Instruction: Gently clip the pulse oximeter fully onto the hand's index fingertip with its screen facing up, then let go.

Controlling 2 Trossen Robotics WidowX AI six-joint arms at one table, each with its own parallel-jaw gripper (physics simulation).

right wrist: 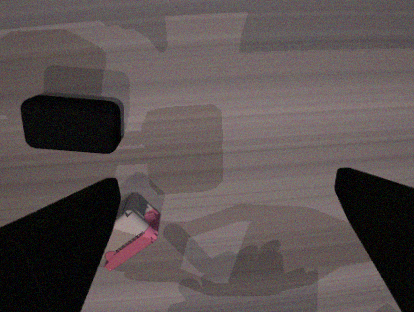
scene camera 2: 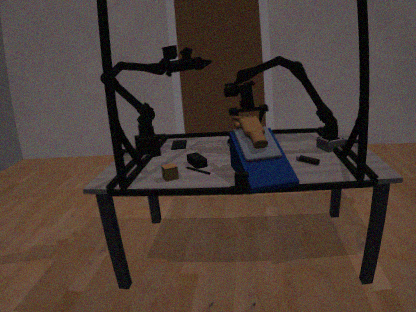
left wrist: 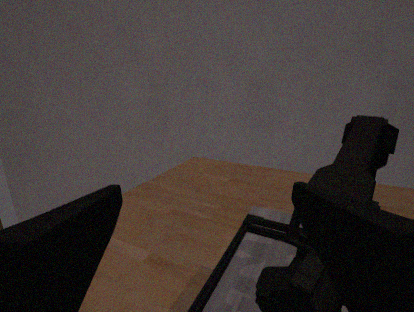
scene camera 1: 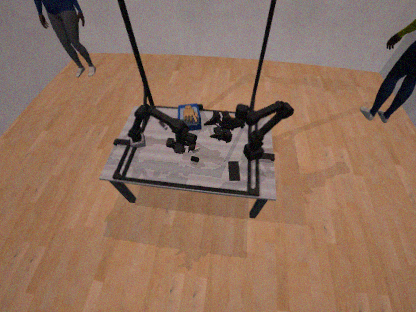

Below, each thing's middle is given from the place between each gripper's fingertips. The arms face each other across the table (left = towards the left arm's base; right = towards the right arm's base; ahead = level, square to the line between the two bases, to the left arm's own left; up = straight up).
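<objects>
From the pulse oximeter (right wrist: pixel 136 226), my right gripper is 7 cm to the right and 8 cm past it, and it's 8 cm above it. Then there's the grey pad on blue stand (scene camera 2: pixel 268 168), which from my right hand is 4 cm to the right, 40 cm behind and 5 cm below.
My left gripper, measured from the pulse oximeter, is 120 mm to the left, 160 mm past it and 400 mm above. The grey pad on blue stand is 220 mm to the right of my left hand and 480 mm behind it, and it's 380 mm below.
</objects>
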